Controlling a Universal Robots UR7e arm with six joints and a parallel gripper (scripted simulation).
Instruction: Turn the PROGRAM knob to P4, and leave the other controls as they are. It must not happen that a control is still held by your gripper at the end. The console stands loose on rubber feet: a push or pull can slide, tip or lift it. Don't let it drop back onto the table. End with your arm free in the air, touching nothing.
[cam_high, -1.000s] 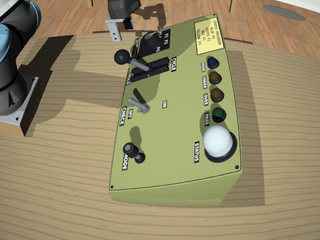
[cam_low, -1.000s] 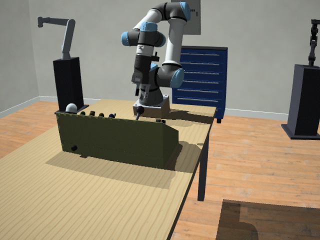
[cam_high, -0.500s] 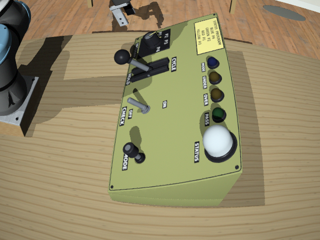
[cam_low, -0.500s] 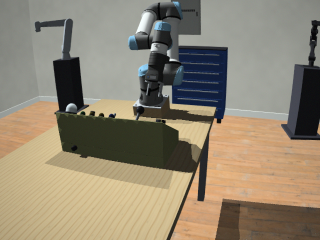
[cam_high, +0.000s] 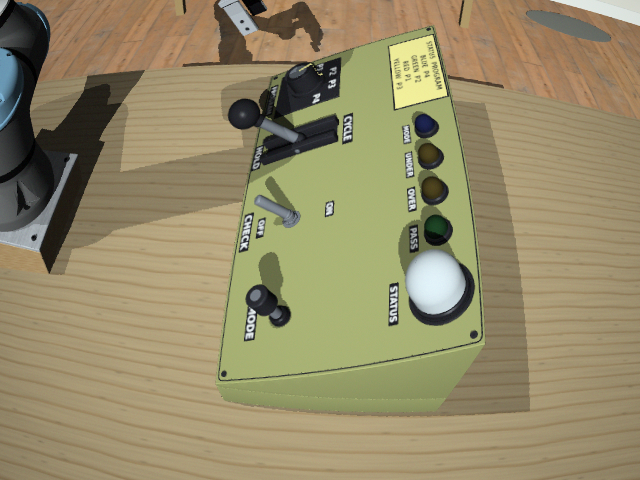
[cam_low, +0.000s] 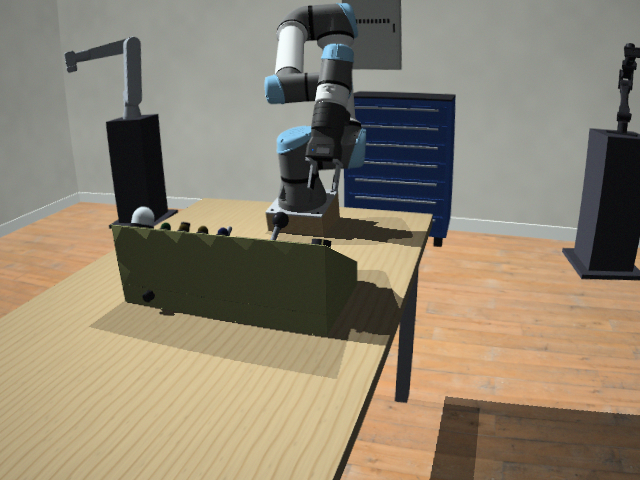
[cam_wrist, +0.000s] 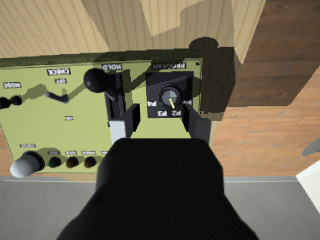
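My gripper is now 12 cm above the program knob, 8 cm short of it and 1 cm to the right of it. Round my hand: olive console (18 cm to the right, 15 cm below, 8 cm ahead); check toggle (23 cm to the right, 13 cm below, 3 cm ahead); black ball lever (12 cm below, 11 cm to the right, 3 cm ahead).
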